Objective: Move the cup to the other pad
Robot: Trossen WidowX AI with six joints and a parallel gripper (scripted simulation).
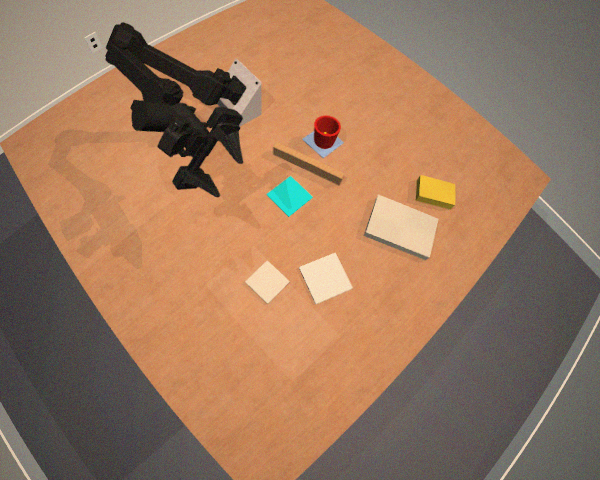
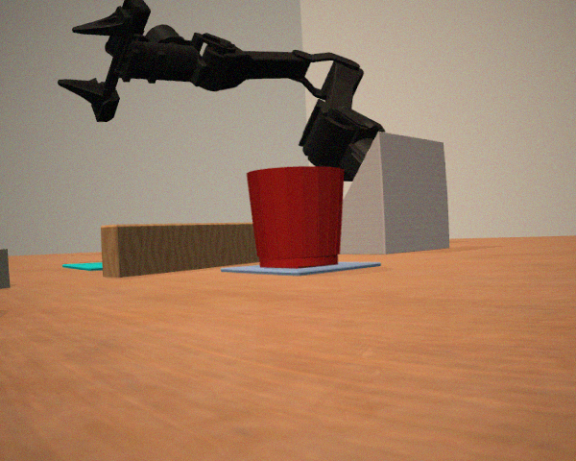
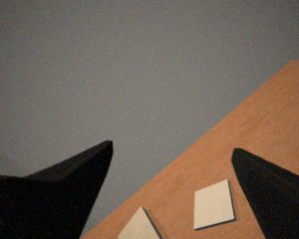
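Now: the red cup 370 mm to the left of my gripper tip, 240 mm below it and 100 mm behind it. Round my gripper tip: yellow block: 520 mm to the left, 270 mm below, 220 mm ahead; then wooden block: 270 mm to the left, 270 mm below, 60 mm behind; then light blue pad: 370 mm to the left, 290 mm below, 110 mm behind.
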